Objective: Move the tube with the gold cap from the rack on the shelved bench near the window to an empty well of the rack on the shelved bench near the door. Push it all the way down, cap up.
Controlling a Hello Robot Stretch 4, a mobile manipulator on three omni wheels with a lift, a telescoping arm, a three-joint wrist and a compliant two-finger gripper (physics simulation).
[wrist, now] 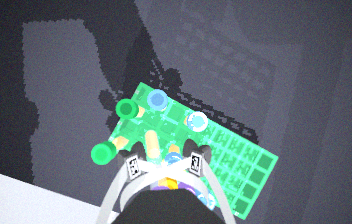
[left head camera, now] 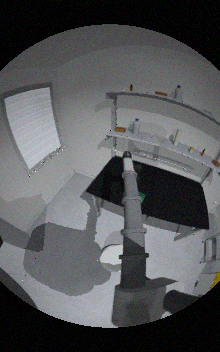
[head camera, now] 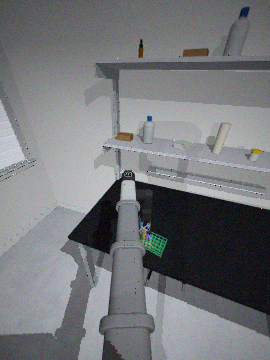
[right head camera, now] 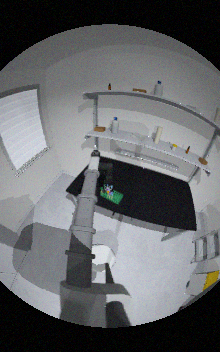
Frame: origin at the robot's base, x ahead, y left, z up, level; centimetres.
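Seen in the pictures: gripper, fingertip midpoint: (wrist: 164, 152) (head camera: 142, 235) (right head camera: 107, 192); robot's base at its link origin: (left head camera: 114, 257) (right head camera: 99, 257).
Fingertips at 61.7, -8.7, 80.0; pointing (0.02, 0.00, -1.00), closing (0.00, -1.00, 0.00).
Pixels of each thing's top centre, then the offset from my fingertips to it, as dx, dy, dz. "spot": a spot on its surface instead. Level surfaces: height alone.
- gold cap at its top centre: (wrist: 167, 186) -2.2, -0.1, +5.4
- green rack at its top centre: (wrist: 194, 152) (head camera: 148, 237) (right head camera: 111, 193) (left head camera: 134, 193) -0.4, -3.6, -0.8
- beige tube body at its top centre: (wrist: 152, 181) -0.3, +1.0, +9.3
- white-rimmed cap at its top centre: (wrist: 199, 124) +3.6, -3.4, +5.4
- lower shelf at its surface level: dz +39.1
- black bench at its surface level: dz -6.5
- blue-capped bottle at its top centre: (head camera: 149, 116) (right head camera: 115, 116) (left head camera: 136, 117) +51.1, -5.3, +56.9
- window at a spot on its surface: (left head camera: 36, 127) spot: +62.8, +134.8, +55.3
The gold cap (wrist: 170, 183) shows in the wrist view behind the pale finger linkage, low in the middle, partly hidden. It is among several tubes in the green rack (head camera: 161, 245) (left head camera: 142, 197) (right head camera: 116, 197) (wrist: 142, 89) on the black bench near the window. My gripper (wrist: 164, 152) is open over the rack's filled part, fingers apart. A beige tube body (wrist: 152, 143) and a blue cap (wrist: 173, 159) show between the fingers, not visibly gripped. The gold-capped tube's body is mostly hidden. The rack near the door does not show.
Green caps (wrist: 127, 108) (wrist: 103, 153) stand at the rack's left edge, a blue cap (wrist: 157, 99) and a white-rimmed cap (wrist: 198, 121) along its far edge. The lower shelf (head camera: 197, 153) above the black bench (head camera: 210, 235) holds a blue-capped bottle (head camera: 149, 132). The window (left head camera: 36, 127) is left.
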